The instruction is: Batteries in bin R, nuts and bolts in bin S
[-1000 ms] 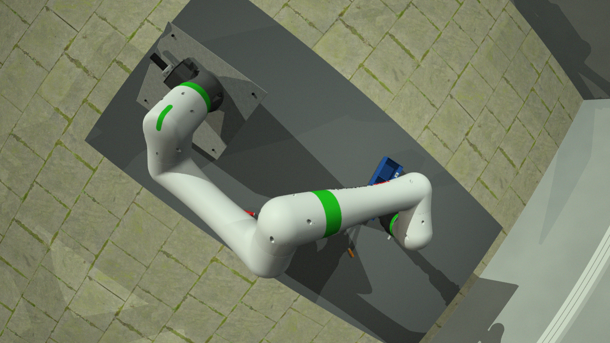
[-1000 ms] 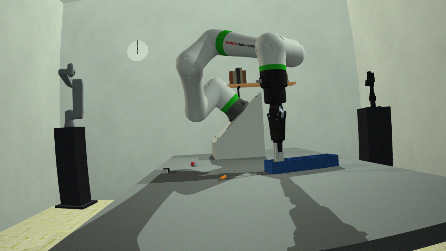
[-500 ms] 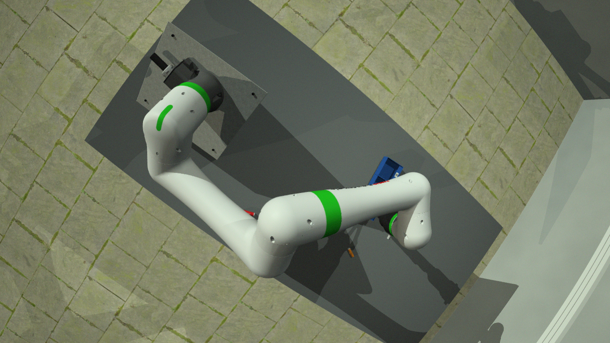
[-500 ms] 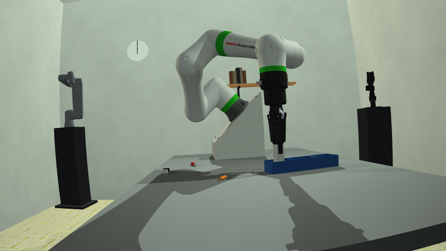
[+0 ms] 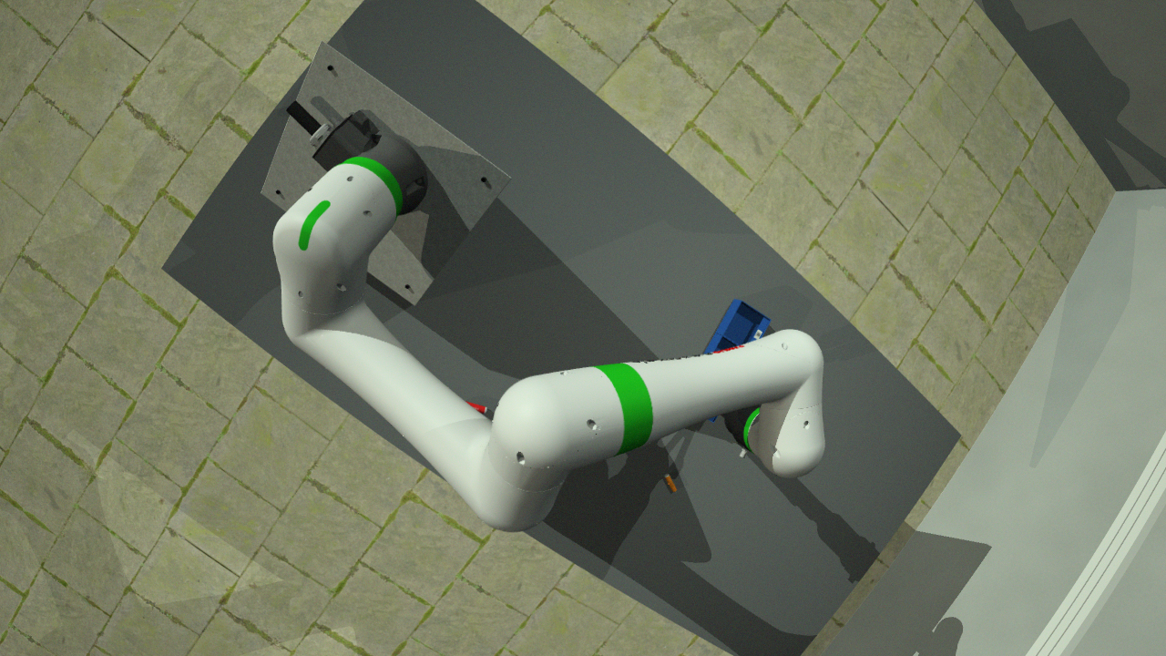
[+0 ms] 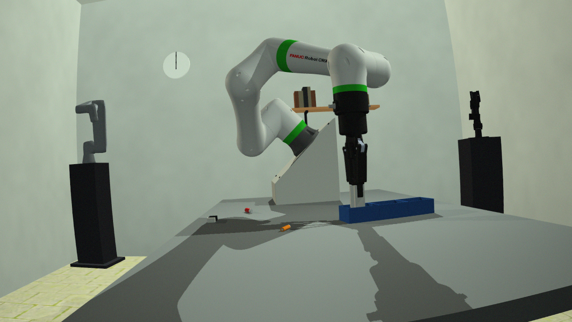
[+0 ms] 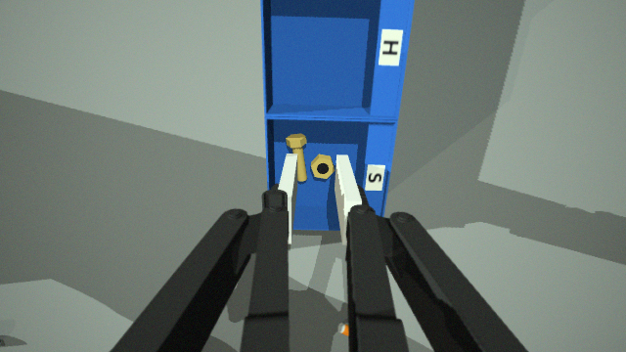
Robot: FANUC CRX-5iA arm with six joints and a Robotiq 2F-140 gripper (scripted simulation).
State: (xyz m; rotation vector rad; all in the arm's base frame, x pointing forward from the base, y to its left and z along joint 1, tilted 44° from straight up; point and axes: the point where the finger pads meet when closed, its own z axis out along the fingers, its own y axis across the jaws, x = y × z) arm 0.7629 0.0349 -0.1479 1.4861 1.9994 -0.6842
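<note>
Now: the brass nut 5 cm below my hand and 1 cm ahead of it. Round my hand: orange battery: 18 cm to the right, 10 cm ahead, 5 cm below; then yellow bolt: 5 cm below, 2 cm behind, 1 cm to the left; then blue three-compartment bin: 8 cm to the left, 4 cm below, 1 cm behind.
</note>
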